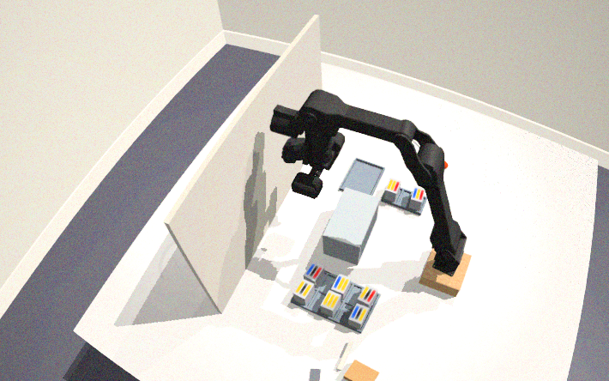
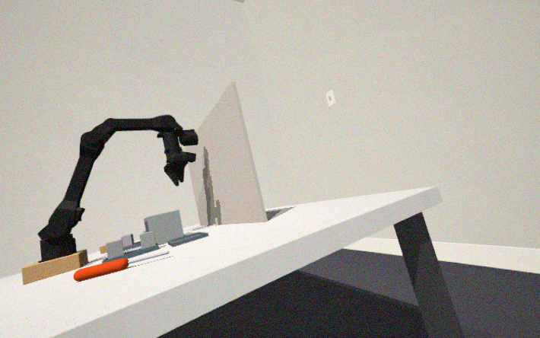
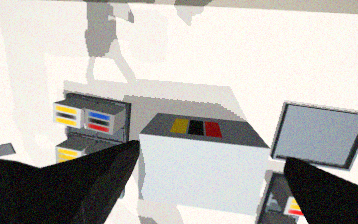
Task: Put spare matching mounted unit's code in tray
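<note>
My gripper tip is now 22 cm past the grey spare, 16 cm above it and 14 cm to the right of it. From my gripper tip the other things lie so: grey mounted unit (15 cm below, 9 cm behind, 1 cm to the right); blue-grey tray (20 cm to the right, 20 cm below, 2 cm behind); tall panel (14 cm ahead, 3 cm above, 2 cm to the left).
</note>
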